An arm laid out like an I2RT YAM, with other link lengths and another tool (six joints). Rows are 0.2 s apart.
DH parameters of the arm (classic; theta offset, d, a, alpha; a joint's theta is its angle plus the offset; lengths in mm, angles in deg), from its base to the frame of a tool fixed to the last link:
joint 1: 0 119.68 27.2 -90
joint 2: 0 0 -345.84 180
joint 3: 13.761 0 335.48 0
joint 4: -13.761 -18.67 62.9 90
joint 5: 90 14.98 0 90
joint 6: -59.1 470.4 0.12 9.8
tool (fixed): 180 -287.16 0 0
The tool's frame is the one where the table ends.
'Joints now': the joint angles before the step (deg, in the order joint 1, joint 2, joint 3, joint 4, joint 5, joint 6). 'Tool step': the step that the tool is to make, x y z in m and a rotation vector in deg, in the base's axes. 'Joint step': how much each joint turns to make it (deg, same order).
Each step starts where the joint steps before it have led.
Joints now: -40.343, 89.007, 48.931, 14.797, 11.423, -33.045
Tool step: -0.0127, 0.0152, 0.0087, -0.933, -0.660, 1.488
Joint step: -0.072, -4.422, -3.369, 0.227, -1.300, -0.924
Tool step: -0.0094, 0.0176, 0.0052, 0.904, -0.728, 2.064
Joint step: 0.002, -4.338, -2.395, -2.010, -2.356, 0.223
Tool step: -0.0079, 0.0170, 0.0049, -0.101, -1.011, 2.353
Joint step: 0.052, -4.174, -2.777, -0.516, -2.340, -0.395
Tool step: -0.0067, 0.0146, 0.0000, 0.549, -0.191, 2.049
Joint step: 0.013, -3.274, -2.048, -1.412, -2.084, -0.307
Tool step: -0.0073, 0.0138, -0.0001, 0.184, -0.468, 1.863
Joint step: -0.068, -3.323, -2.253, -0.818, -1.950, -0.355
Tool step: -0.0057, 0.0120, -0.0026, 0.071, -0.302, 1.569
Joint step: 0.085, -2.647, -2.133, -0.326, -1.463, -0.350
